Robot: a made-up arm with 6 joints. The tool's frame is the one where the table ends. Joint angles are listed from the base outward.
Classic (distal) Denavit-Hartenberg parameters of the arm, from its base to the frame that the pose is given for. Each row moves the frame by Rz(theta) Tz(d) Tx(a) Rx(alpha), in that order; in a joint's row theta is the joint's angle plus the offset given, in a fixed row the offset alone. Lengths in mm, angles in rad.
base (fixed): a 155, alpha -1.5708, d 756, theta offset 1.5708
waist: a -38, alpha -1.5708, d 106, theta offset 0
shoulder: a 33, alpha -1.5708, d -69, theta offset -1.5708
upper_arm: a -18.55, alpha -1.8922, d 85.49, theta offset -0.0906
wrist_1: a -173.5, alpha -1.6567, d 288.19, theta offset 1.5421
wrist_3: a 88, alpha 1.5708, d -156.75, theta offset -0.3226
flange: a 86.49, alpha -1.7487, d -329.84, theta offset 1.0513
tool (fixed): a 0, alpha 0, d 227, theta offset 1.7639
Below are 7 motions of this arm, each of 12 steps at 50 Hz.
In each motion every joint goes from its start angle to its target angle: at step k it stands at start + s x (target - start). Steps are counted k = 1, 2, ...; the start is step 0. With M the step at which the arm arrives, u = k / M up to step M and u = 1 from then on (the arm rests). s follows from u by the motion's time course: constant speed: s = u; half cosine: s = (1 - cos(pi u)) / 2; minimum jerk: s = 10 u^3 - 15 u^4 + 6 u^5.
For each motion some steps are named. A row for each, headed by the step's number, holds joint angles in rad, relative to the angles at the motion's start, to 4 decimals.
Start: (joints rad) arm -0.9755 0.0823 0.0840 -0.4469 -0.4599 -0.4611
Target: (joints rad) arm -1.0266 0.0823 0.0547 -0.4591 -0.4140 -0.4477
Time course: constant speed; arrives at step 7
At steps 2, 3, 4, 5, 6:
2: -0.0146 0.0000 -0.0084 -0.0035 0.0131 0.0038
3: -0.0219 0.0000 -0.0126 -0.0052 0.0197 0.0057
4: -0.0292 0.0000 -0.0167 -0.0070 0.0262 0.0077
5: -0.0365 0.0000 -0.0209 -0.0087 0.0328 0.0096
6: -0.0438 0.0000 -0.0251 -0.0105 0.0393 0.0115

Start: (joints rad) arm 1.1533 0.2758 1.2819 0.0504 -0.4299 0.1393
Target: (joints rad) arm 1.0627 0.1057 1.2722 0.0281 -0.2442 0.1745
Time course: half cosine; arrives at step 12
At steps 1, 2, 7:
1: -0.0015 -0.0029 -0.0002 -0.0004 0.0032 0.0006
2: -0.0061 -0.0114 -0.0006 -0.0015 0.0124 0.0024
7: -0.0570 -0.1071 -0.0061 -0.0140 0.1169 0.0222

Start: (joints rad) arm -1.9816 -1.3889 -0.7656 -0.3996 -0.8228 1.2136
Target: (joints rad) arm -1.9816 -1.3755 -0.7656 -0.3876 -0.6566 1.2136
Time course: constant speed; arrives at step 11
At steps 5, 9, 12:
5: 0.0000 0.0061 0.0000 0.0055 0.0755 0.0000
9: 0.0000 0.0110 0.0000 0.0098 0.1360 0.0000
12: 0.0000 0.0134 0.0000 0.0120 0.1662 0.0000

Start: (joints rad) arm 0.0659 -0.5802 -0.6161 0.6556 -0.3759 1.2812
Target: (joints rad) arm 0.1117 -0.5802 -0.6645 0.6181 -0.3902 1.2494
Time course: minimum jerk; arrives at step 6
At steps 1, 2, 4, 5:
1: 0.0016 0.0000 -0.0017 -0.0013 -0.0005 -0.0011
2: 0.0096 0.0000 -0.0102 -0.0079 -0.0030 -0.0067
4: 0.0362 0.0000 -0.0382 -0.0296 -0.0113 -0.0251
5: 0.0442 0.0000 -0.0467 -0.0362 -0.0138 -0.0307

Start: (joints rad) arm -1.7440 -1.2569 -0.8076 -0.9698 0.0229 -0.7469
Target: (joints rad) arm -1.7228 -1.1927 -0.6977 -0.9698 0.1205 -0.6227
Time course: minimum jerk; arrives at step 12
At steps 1, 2, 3, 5, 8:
1: 0.0001 0.0003 0.0006 0.0000 0.0005 0.0006
2: 0.0008 0.0023 0.0039 0.0000 0.0035 0.0044
3: 0.0022 0.0066 0.0114 0.0000 0.0101 0.0129
5: 0.0073 0.0223 0.0381 0.0000 0.0338 0.0431
8: 0.0168 0.0507 0.0868 0.0000 0.0771 0.0981

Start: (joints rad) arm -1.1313 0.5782 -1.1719 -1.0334 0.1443 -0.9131
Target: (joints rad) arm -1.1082 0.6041 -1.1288 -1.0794 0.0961 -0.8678
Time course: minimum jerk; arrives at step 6
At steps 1, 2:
1: 0.0008 0.0009 0.0015 -0.0016 -0.0017 0.0016
2: 0.0048 0.0054 0.0090 -0.0097 -0.0101 0.0095

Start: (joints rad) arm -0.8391 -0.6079 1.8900 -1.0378 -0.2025 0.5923
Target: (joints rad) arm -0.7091 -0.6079 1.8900 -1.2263 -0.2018 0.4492
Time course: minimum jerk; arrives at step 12
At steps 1, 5, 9, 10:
1: 0.0007 0.0000 0.0000 -0.0010 0.0000 -0.0007
5: 0.0451 0.0000 0.0000 -0.0653 0.0002 -0.0496
9: 0.1165 0.0000 0.0000 -0.1690 0.0006 -0.1283
10: 0.1254 0.0000 0.0000 -0.1818 0.0007 -0.1380

